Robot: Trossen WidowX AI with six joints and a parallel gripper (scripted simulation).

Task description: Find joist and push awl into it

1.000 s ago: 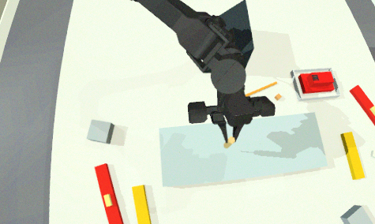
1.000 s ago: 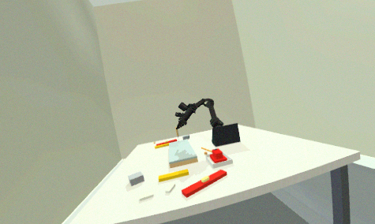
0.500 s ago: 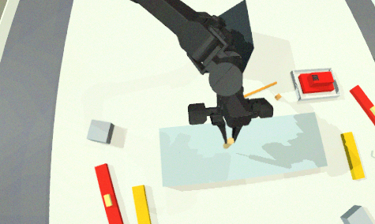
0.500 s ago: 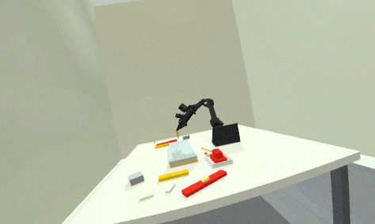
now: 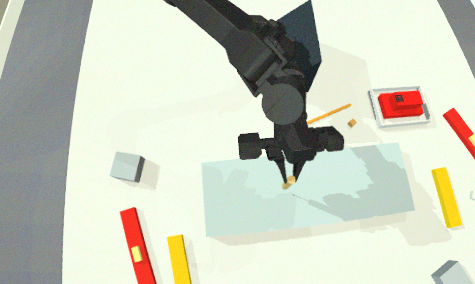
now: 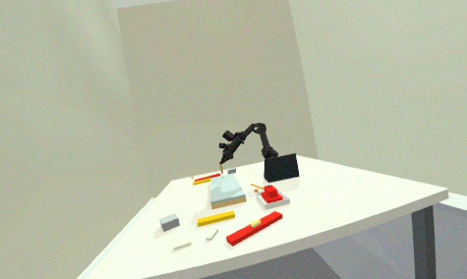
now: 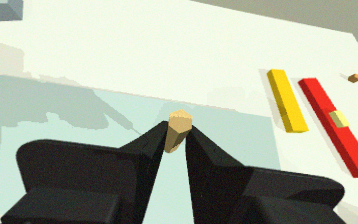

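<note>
Now: gripper tip 5 cm above the awl. Round my gripper tip: white-rimmed tray: 22 cm behind, 38 cm to the left, 15 cm below; red stud finder: 22 cm behind, 36 cm to the left, 12 cm below; thin orange stick: 20 cm behind, 15 cm to the left, 16 cm below.
</note>
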